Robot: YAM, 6 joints.
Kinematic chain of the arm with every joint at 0, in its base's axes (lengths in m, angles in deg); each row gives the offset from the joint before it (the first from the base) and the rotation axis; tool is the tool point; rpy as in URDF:
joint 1: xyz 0 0 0.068 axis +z
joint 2: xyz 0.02 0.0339 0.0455 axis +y
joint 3: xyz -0.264 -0.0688 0 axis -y
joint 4: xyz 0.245 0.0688 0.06 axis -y
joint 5: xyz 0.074 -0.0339 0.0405 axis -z
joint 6: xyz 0.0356 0 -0.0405 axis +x
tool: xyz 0 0 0 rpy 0 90 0
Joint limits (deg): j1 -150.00..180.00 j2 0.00..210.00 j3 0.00..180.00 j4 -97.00..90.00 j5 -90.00..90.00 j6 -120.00..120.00
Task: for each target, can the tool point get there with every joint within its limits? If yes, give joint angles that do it. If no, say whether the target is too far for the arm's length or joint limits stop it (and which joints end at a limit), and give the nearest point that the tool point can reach.
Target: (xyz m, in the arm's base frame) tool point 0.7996 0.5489 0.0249
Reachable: no: too far | nearest point 0.5302 0.3640 0.0554 | short by 0.328 m
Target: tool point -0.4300 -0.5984 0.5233
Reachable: no: too far | nearest point -0.3287 -0.4575 0.4241 | short by 0.200 m
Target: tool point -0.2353 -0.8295 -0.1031
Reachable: no: too far | nearest point -0.1709 -0.6024 -0.0424 | short by 0.244 m
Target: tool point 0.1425 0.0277 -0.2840
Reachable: yes | joints 12.74 194.05 73.97 -3.31 7.07 -51.46
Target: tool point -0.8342 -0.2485 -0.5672
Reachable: no: too far | nearest point -0.4513 -0.2448 -0.2613 | short by 0.490 m
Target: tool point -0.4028 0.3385 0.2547
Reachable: yes | joints 137.80 127.01 97.99 27.23 -33.85 -59.36
